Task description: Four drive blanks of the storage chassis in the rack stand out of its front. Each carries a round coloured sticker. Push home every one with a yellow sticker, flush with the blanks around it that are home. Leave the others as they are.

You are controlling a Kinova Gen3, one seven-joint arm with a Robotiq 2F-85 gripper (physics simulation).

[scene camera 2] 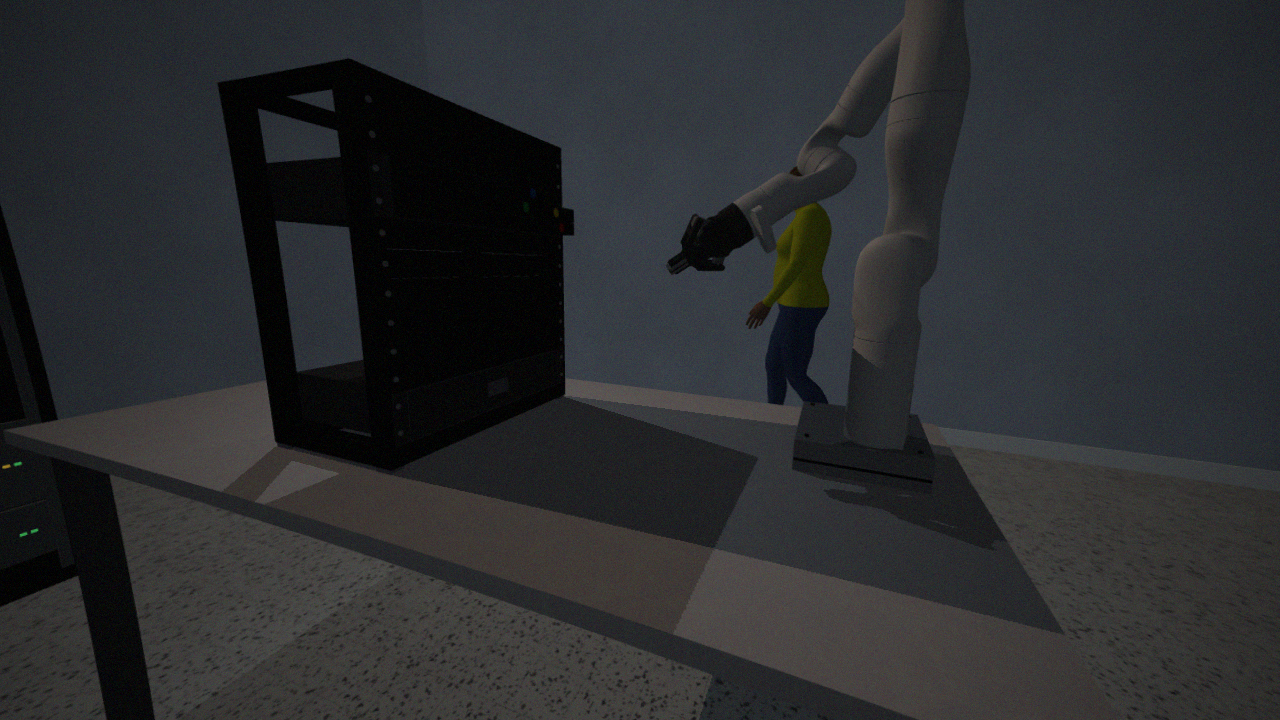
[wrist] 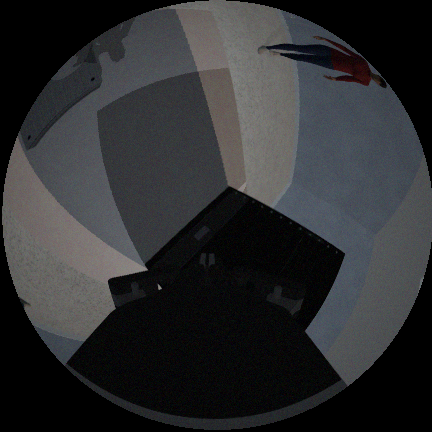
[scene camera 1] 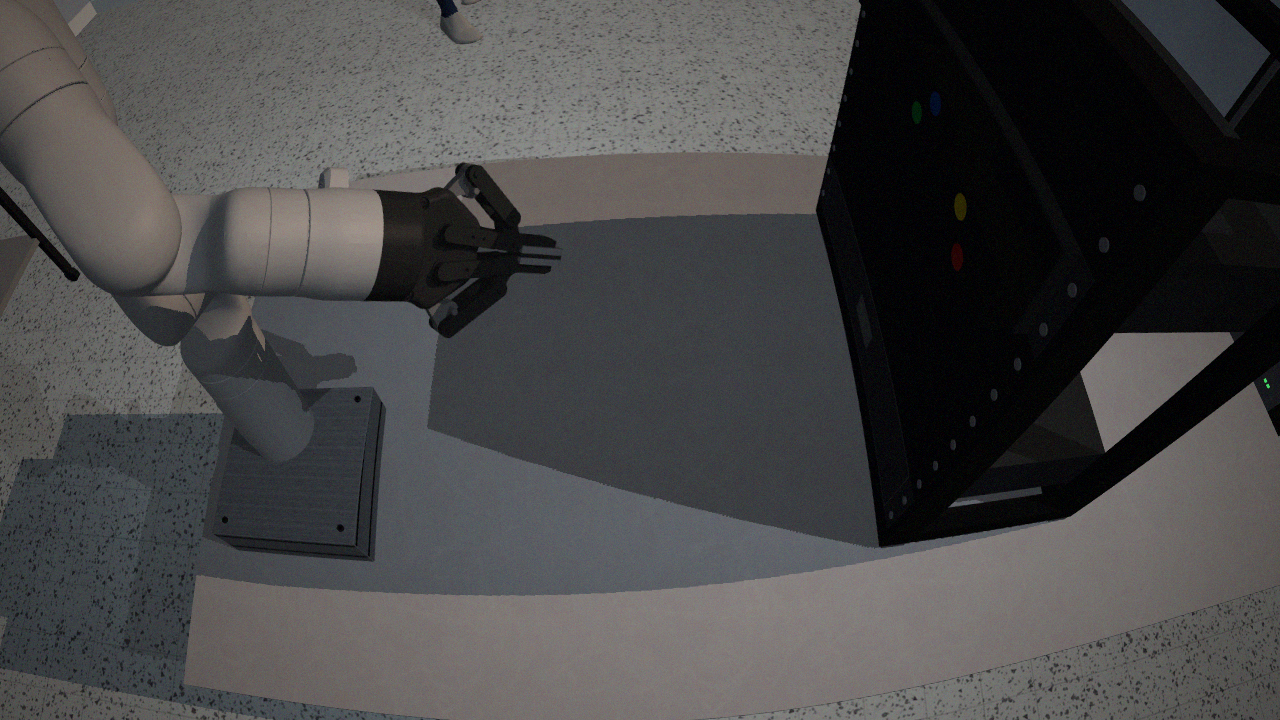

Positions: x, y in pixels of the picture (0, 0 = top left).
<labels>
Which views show my gripper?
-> Scene camera 2, the wrist view and scene camera 1: all of them.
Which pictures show the black rack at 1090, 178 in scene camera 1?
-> Scene camera 2, the wrist view and scene camera 1: all of them.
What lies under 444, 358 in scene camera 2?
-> A black rack.
</labels>
